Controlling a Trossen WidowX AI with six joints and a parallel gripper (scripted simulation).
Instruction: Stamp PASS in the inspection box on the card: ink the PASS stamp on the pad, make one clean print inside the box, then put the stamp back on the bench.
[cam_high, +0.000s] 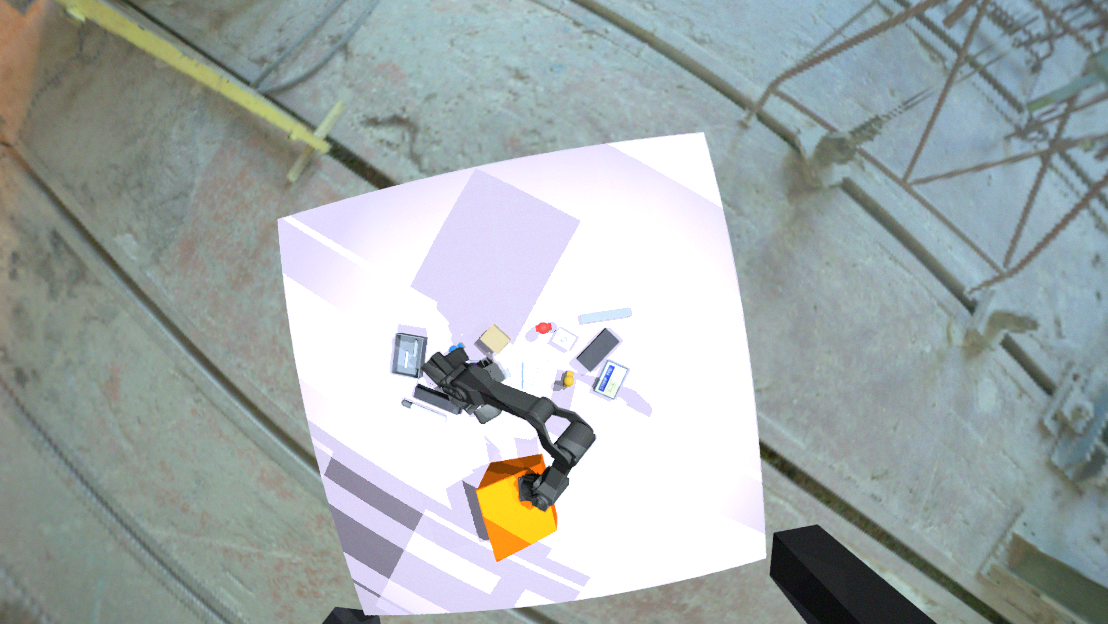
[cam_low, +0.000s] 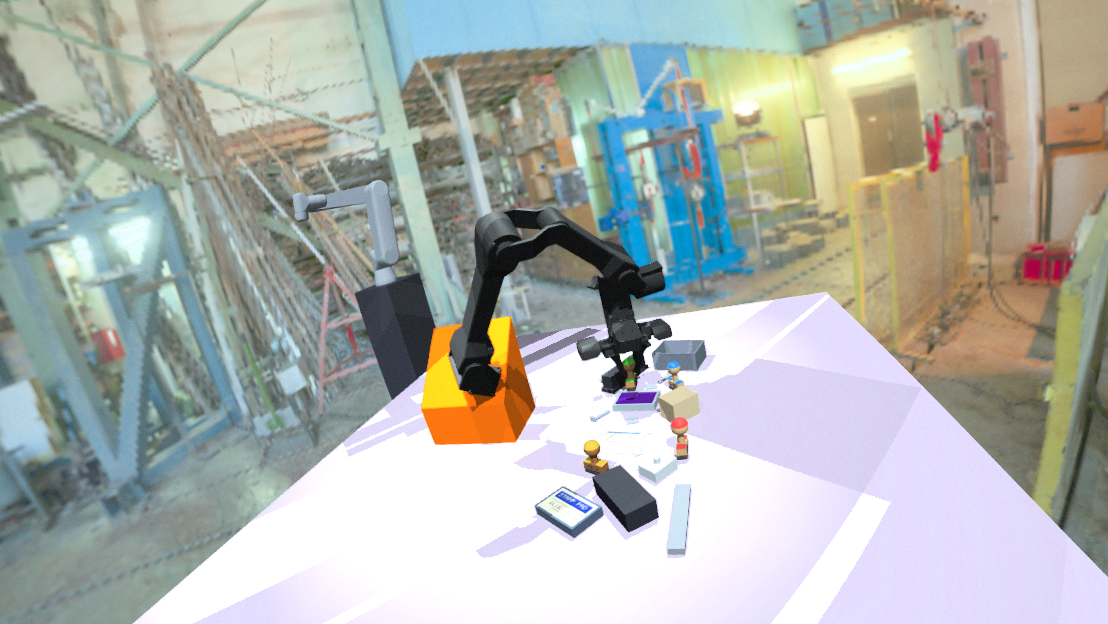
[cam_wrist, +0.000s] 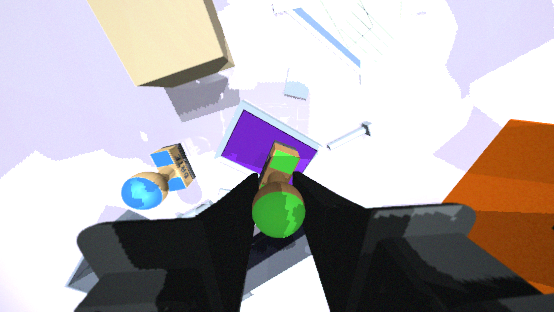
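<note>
My gripper tip is 14 cm to the left of the card and 7 cm above it. From my gripper tip the other things lie so: purple ink pad: 6 cm below; then green-knobbed stamp: right at my gripper tip; then blue-knobbed stamp: 8 cm ahead, 6 cm to the left, 4 cm below.
</note>
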